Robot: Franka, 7 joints.
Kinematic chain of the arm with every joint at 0, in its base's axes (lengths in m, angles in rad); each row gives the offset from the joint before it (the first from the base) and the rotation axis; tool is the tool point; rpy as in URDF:
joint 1: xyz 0 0 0.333 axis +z
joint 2: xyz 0 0 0 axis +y
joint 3: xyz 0 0 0.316 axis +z
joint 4: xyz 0.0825 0 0 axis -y
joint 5: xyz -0.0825 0 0.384 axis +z
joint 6: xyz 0 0 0 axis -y
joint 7: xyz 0.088 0 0 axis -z
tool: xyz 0 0 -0.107 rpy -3.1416 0 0
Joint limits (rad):
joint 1: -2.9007..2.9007
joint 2: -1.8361..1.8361
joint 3: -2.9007..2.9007
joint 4: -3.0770..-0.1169
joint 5: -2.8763..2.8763
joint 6: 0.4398..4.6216
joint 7: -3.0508..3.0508
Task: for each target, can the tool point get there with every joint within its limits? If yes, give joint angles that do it. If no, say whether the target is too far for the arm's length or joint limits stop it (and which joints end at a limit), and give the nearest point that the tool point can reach.
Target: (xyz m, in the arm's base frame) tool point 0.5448 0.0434 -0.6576
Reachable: no: too far | nearest point 0.4428 0.0353 -0.3358 | short by 0.338 m
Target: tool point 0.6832 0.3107 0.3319
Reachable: yes | joints 0.8383 1.2730 -0.6111 -0.9428 -1.8941 1.0537 1.7110
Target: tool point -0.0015 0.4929 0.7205
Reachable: yes | joints -0.2715 -1.2197 0.8755 -2.0825 -0.5170 3.5166 -1.8575
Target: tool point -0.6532 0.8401 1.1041
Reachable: no: too far | nearest point -0.4264 0.5484 0.8364 | short by 0.456 m
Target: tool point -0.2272 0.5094 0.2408
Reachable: yes | joints 2.1589 0.4783 -0.1149 -1.8483 -0.3203 1.6241 -0.5056
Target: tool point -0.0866 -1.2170 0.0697
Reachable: no: too far | nearest point -0.0595 -0.8365 0.1520 | short by 0.390 m
